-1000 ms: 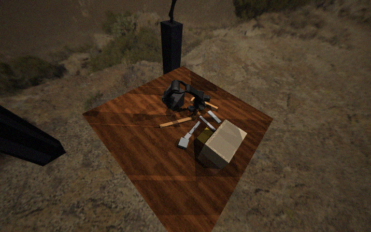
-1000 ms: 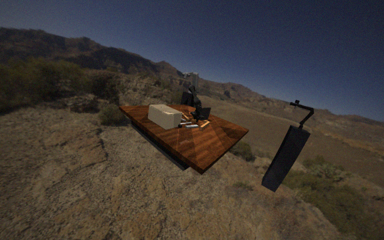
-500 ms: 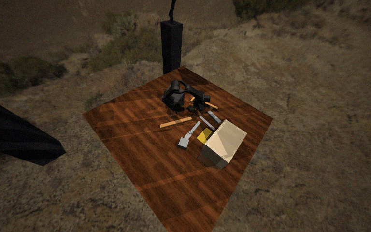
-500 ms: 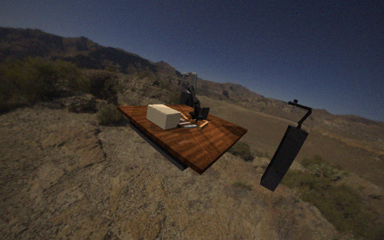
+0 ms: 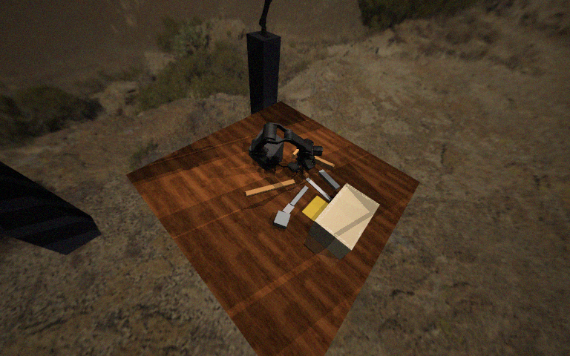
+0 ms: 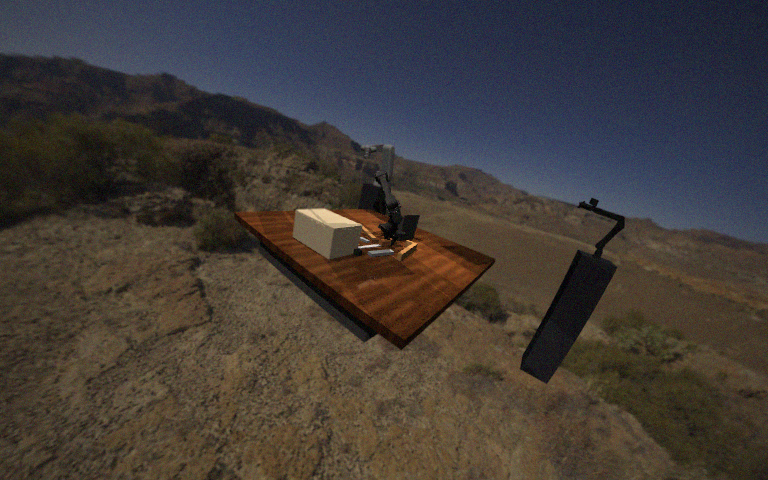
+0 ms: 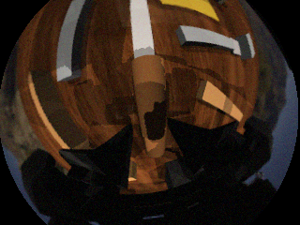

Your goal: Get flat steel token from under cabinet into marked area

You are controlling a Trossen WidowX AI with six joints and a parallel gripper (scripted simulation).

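The grey bar lies 18 cm ahead of my gripper tip and 8 cm to the left of it. Round my gripper tip: wooden stick (23 cm to the right, 3 cm behind); then grey block (34 cm to the right, 15 cm ahead, 1 cm above); then grey scraper (20 cm to the right, 13 cm ahead).
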